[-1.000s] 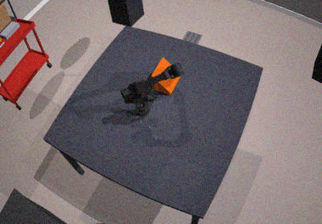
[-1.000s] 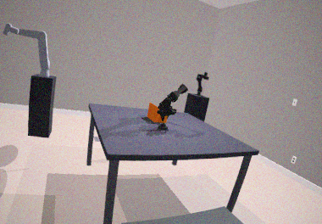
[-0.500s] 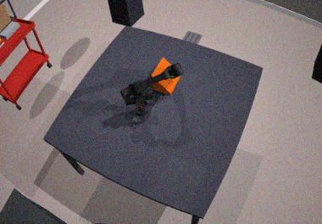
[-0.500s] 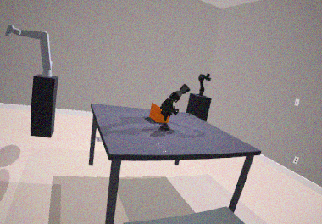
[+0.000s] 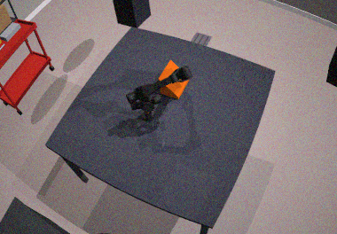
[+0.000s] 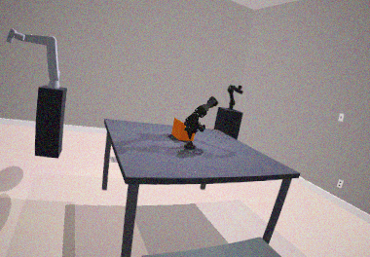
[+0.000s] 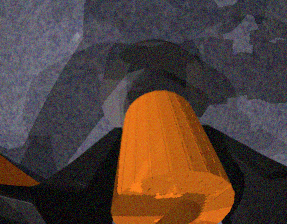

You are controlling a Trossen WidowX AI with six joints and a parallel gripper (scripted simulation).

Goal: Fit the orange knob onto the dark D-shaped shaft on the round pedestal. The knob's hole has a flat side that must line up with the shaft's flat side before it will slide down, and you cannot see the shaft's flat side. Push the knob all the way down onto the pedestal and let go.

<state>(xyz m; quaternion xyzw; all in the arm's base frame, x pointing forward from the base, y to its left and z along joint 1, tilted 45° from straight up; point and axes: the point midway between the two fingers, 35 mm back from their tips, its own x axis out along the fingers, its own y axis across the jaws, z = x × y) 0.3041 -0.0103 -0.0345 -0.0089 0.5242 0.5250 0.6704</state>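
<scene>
Right now my gripper tip is 20 mm below the orange knob. The rest, counted from my gripper tip: round pedestal 40 mm below.
</scene>
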